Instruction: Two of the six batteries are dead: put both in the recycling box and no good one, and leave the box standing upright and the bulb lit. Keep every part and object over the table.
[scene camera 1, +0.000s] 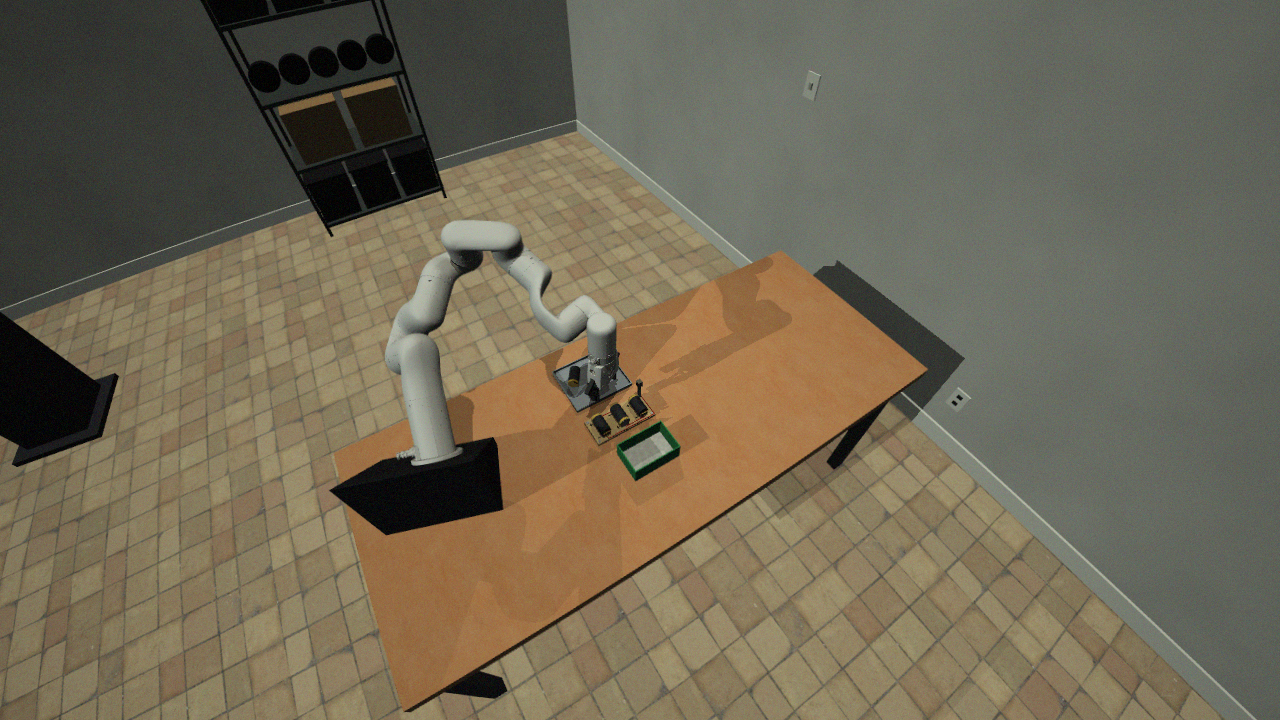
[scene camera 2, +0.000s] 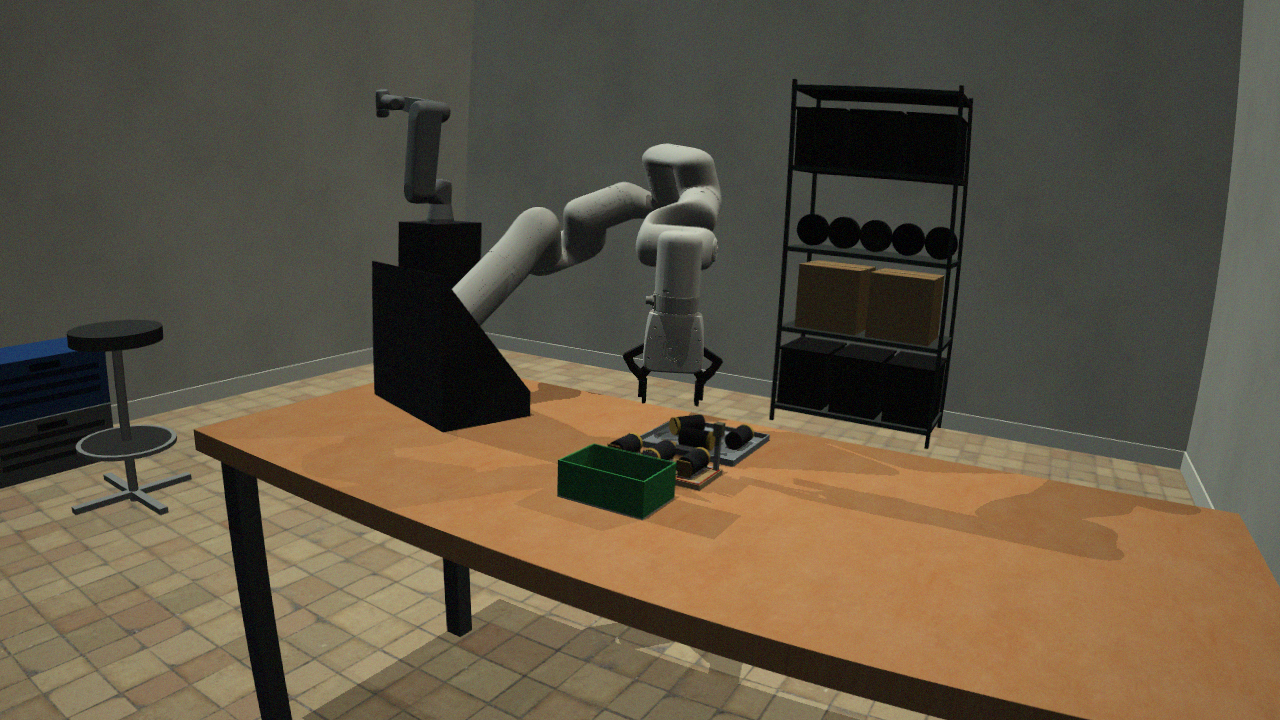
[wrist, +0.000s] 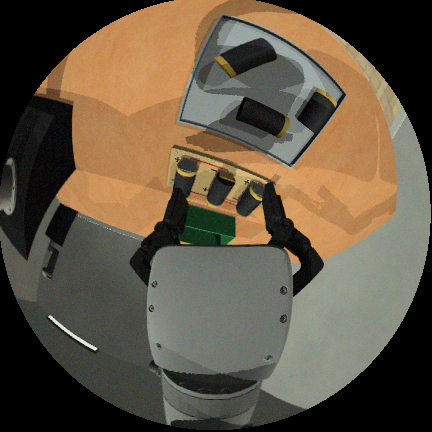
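Where they show: gripper, fingertip midpoint: (scene camera 1: 602, 388) (scene camera 2: 669, 402) (wrist: 222, 192); arm's base, link origin: (scene camera 1: 437, 458) (scene camera 2: 453, 320).
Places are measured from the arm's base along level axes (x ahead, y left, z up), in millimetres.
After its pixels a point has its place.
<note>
My gripper (scene camera 2: 671, 401) @[z -88, x 477, y 76 mm] (wrist: 222, 192) @[z -88, x 477, y 76 mm] is open and empty, pointing down above the tray and board. Three black batteries with yellow bands (wrist: 247, 56) @[z -153, x 433, y 211 mm] (wrist: 262, 117) @[z -152, x 486, y 155 mm] (wrist: 317, 111) @[z -154, x 537, y 214 mm] lie apart in the grey tray (wrist: 205, 102) @[z -187, x 419, y 133 mm] (scene camera 2: 751, 449) @[z -181, x 582, y 198 mm]. Three more batteries (wrist: 185, 177) @[z -144, x 438, y 27 mm] (wrist: 220, 189) @[z -144, x 496, y 30 mm] (wrist: 250, 199) @[z -147, x 554, y 34 mm] sit side by side on the wooden board (wrist: 202, 175) @[z -180, x 466, y 14 mm] (scene camera 1: 592, 431) @[z -180, x 407, y 6 mm]. The green recycling box (scene camera 1: 637, 469) @[z -187, x 476, y -161 mm] (scene camera 2: 599, 488) @[z -158, x 530, y -182 mm] (wrist: 210, 222) @[z -152, x 529, y -82 mm] stands upright; its floor shows no battery in scene camera 1. A dark post (scene camera 1: 639, 388) @[z -132, x 588, y 56 mm] (scene camera 2: 718, 438) @[z -123, x 591, y 55 mm] rises at the board's end; I cannot tell whether a bulb there is lit.
The board lies between the tray and the green box on the wooden table (scene camera 1: 760, 358) @[z -190, x 1033, y 24 mm] (scene camera 2: 895, 573) @[z -189, x 966, y -106 mm]. The arm's black base block (scene camera 1: 438, 492) @[z -8, x -19, y -88 mm] (scene camera 2: 429, 358) @[z -55, x 45, y -100 mm] stands at one end of the table. The tray is near the long edge farther from scene camera 2.
</note>
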